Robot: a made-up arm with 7 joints.
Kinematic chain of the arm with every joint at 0, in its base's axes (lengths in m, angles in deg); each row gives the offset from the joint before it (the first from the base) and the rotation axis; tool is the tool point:
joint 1: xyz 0 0 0.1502 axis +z
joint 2: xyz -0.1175 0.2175 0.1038 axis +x
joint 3: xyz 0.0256 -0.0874 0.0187 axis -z
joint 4: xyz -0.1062 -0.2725 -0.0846 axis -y
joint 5: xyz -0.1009 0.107 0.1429 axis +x
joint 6: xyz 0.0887 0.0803 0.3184 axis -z
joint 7: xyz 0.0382 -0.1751 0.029 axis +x
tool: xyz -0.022 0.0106 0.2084
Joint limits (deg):
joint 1: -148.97..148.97
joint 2: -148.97..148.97
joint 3: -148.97..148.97
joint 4: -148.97..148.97
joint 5: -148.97..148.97
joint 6: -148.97..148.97
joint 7: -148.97..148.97
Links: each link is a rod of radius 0.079 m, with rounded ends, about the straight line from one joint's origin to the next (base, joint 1, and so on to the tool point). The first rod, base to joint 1, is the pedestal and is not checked.
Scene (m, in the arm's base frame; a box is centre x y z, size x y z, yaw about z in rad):
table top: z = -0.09
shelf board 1: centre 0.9 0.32 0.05 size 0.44 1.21 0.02 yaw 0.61
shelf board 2: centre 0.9 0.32 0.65 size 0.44 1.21 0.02 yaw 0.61
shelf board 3: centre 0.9 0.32 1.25 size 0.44 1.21 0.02 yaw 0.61
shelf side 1: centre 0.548 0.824 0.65 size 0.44 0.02 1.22 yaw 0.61
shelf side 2: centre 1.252 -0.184 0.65 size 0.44 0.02 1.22 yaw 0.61
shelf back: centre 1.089 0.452 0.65 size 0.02 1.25 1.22 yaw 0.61
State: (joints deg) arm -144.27 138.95 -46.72 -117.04 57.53 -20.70 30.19
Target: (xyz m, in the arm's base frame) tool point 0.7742 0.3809 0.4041
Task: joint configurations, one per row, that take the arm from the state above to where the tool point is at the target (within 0.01 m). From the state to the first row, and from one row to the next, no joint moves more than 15 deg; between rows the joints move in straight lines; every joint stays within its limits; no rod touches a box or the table.
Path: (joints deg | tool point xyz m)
1: -129.54 139.66 -47.00 -116.59 54.65 -21.90 31.96 | 0.2749 -0.8777 0.1774
2: -114.80 140.36 -47.29 -116.13 51.77 -23.10 33.73 | 0.4789 -0.7822 0.2104
3: -100.07 141.07 -47.57 -115.68 48.89 -24.30 35.50 | 0.6519 -0.6389 0.2435
4: -85.33 141.77 -47.86 -115.22 46.01 -25.50 37.28 | 0.7825 -0.4575 0.2764
5: -70.60 142.48 -48.14 -114.77 43.13 -26.70 39.05 | 0.8626 -0.2506 0.3090
6: -55.86 143.18 -48.43 -114.31 40.25 -27.90 40.82 | 0.8877 -0.0322 0.3412
7: -41.13 143.89 -48.71 -113.86 37.37 -29.10 42.59 | 0.8571 0.1830 0.3730
8: -26.39 144.60 -49.00 -113.41 34.49 -30.30 44.36 | 0.7742 0.3810 0.4041

